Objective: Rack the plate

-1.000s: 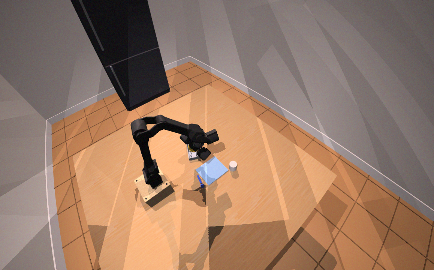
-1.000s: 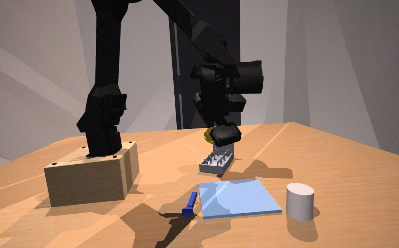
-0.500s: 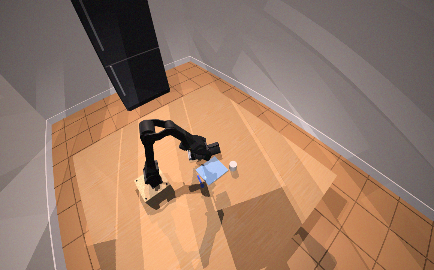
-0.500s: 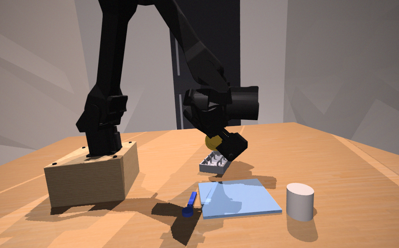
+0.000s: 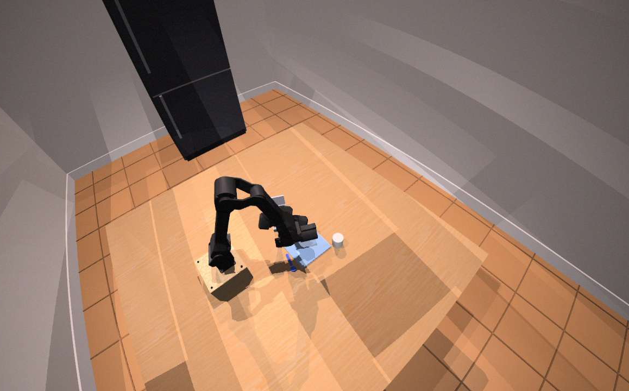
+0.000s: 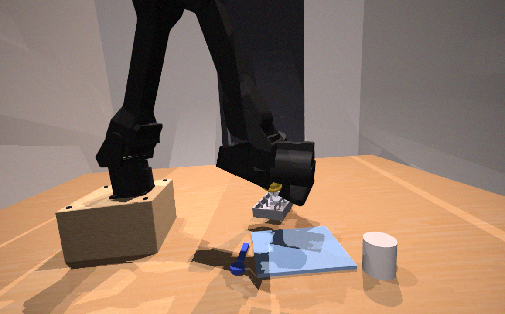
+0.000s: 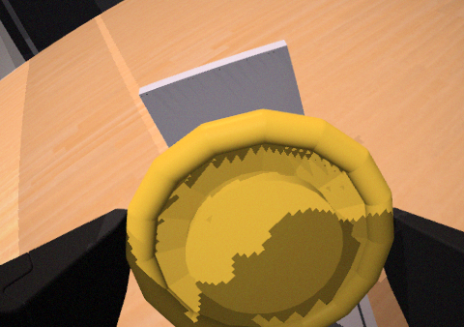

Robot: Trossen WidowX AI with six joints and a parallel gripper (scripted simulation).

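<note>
The grey dish rack is 6 cm below my gripper tip, 3 cm to the left of it and 1 cm ahead of it. The rest, counted from my gripper tip: yellow plate 1 cm to the right; then light blue mat 16 cm to the right, 8 cm below, 1 cm ahead; then blue spoon 18 cm to the right, 8 cm below, 8 cm behind.
</note>
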